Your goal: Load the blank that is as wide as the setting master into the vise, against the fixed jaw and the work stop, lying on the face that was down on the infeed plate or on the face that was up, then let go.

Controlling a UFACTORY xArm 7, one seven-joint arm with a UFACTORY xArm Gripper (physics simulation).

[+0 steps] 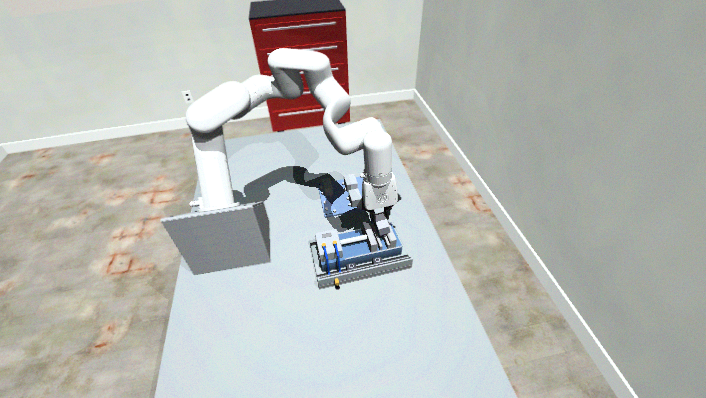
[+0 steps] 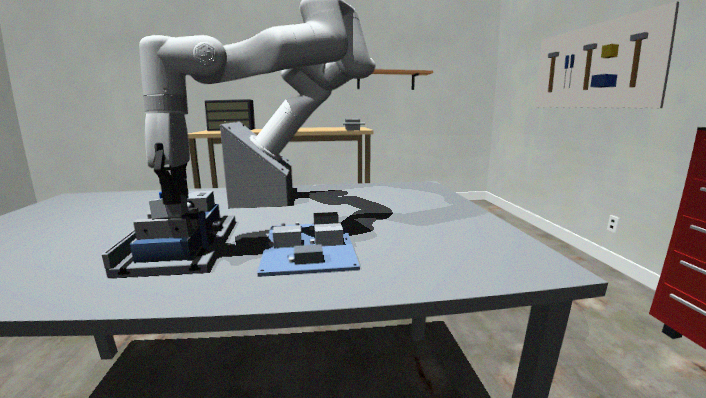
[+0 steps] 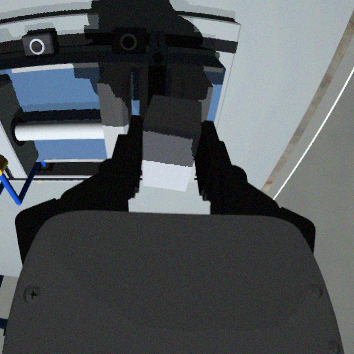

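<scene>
My gripper points down and is shut on a grey rectangular blank. The blank is over the gap between the vise's two jaws; its depth relative to them is hard to tell. The vise has a blue body. Its fixed jaw is at the outer end, the movable jaw on the rod side. The blank and fingers partly hide the gap. I cannot make out the work stop or tell which block is the setting master.
The blue infeed plate lies beside the vise. Several grey blocks stand at it, including a front one and a rear one. A grey unit with blue hoses stands at the vise's other end. A rail runs along its side.
</scene>
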